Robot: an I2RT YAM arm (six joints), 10 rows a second.
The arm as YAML. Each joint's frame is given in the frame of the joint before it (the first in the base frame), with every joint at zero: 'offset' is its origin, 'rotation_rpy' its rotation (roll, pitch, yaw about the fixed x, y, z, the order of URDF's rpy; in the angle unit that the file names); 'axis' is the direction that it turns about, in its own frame. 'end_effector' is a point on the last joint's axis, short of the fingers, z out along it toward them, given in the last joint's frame.
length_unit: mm
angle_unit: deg
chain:
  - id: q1
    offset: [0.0, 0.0, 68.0]
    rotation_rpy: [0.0, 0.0, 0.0]
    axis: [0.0, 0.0, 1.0]
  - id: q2
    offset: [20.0, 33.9, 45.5]
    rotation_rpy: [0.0, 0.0, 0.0]
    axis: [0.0, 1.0, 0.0]
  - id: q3
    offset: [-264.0, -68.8, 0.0]
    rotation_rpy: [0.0, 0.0, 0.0]
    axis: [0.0, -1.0, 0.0]
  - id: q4
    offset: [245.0, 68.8, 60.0]
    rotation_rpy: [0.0, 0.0, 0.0]
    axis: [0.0, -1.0, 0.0]
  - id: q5
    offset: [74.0, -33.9, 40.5]
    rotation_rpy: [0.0, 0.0, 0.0]
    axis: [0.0, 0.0, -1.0]
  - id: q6
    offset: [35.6, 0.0, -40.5]
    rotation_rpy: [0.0, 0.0, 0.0]
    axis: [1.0, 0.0, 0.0]
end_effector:
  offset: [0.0, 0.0, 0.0]
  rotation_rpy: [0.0, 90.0, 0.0]
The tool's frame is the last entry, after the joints.
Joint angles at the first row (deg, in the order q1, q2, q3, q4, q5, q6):
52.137, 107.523, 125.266, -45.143, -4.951, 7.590
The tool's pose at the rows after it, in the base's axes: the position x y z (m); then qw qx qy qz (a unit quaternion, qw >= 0):
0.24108 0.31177 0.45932 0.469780 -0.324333 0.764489 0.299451
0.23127 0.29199 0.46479 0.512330 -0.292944 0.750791 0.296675
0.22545 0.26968 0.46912 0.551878 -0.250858 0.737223 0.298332
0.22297 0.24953 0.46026 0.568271 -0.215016 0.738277 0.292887
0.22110 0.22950 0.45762 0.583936 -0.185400 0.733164 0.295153
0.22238 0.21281 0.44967 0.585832 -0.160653 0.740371 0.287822
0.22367 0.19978 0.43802 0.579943 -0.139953 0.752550 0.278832
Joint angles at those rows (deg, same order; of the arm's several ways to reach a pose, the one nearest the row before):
51.993, 102.317, 119.450, -39.459, -3.248, 8.193
51.642, 95.828, 110.844, -32.413, 0.242, 8.835
50.425, 89.991, 103.347, -25.665, 3.164, 10.292
48.767, 85.031, 95.575, -21.106, 5.174, 11.992
46.696, 80.950, 90.352, -17.711, 5.631, 13.444
44.428, 78.100, 86.247, -16.700, 5.953, 14.816
42.505, 75.864, 82.382, -16.471, 6.198, 16.228

